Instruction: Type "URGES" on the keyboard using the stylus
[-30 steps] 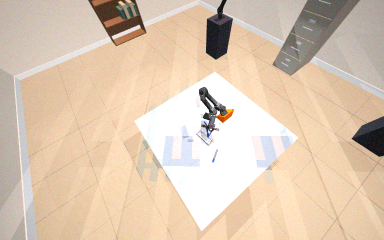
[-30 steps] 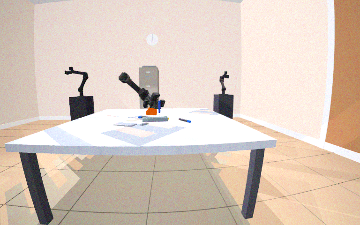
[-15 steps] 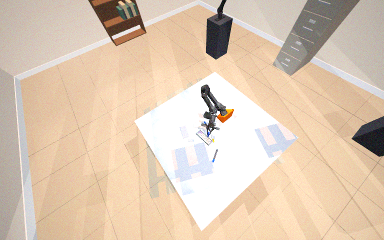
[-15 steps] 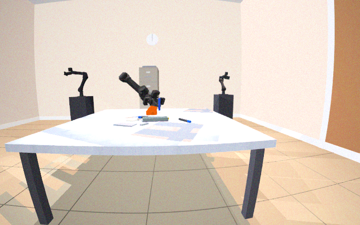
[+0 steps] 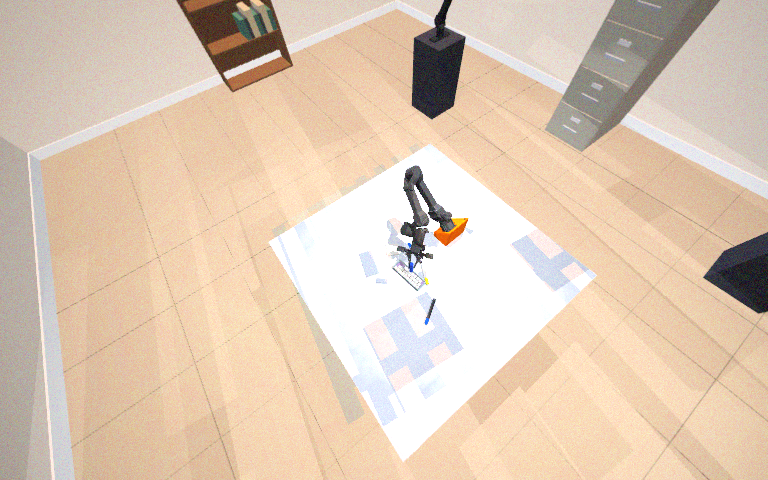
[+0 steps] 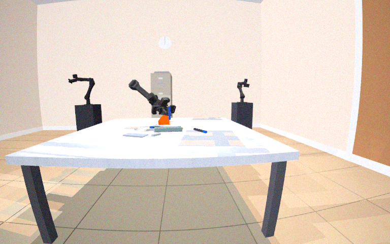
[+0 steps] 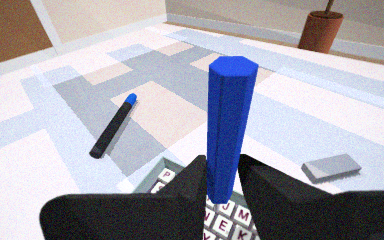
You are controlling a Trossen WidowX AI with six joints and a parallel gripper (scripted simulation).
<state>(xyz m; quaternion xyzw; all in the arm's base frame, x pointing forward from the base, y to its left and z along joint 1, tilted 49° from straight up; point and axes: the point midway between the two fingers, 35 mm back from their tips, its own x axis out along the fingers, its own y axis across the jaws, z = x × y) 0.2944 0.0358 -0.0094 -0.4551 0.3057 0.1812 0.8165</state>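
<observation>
Right now my gripper tip is 60 mm past the yellow pen, 50 mm to the right of it and 100 mm above it. Also, from my gripper tip: blue stylus: 20 mm below; grey block: 140 mm ahead, 80 mm to the right, 100 mm below.
</observation>
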